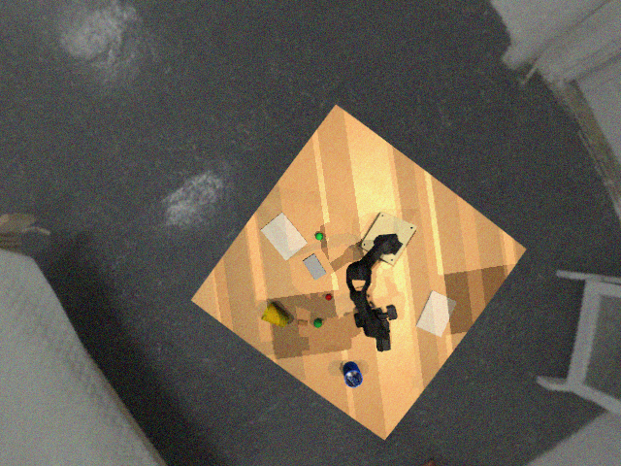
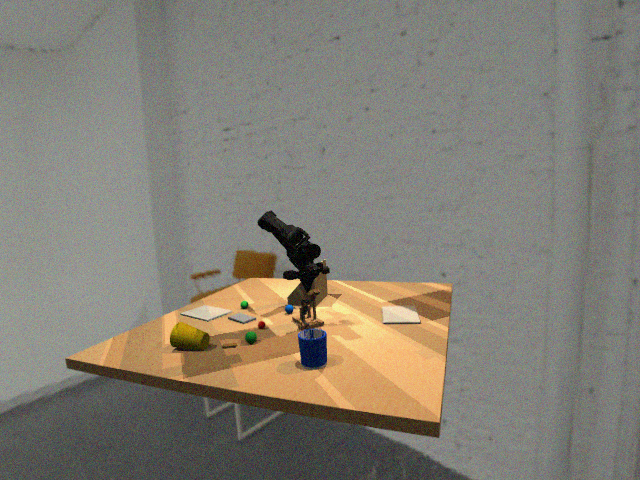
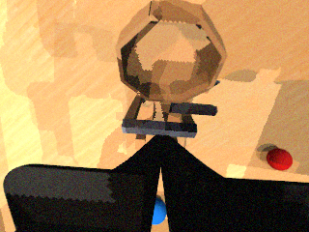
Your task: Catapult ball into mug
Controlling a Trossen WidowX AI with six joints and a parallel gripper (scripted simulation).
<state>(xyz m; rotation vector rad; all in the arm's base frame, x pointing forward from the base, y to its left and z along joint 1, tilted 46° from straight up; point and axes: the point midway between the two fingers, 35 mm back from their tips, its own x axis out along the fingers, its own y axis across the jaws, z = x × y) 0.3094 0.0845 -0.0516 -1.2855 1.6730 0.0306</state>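
Now: the catapult 2 cm ahead of my gripper tip and 6 cm below it. Round my gripper tip: blue ball: 12 cm behind, 15 cm to the right, 12 cm below; red ball: 8 cm ahead, 18 cm to the right, 12 cm below; grey slab: 33 cm to the right, 13 cm below.
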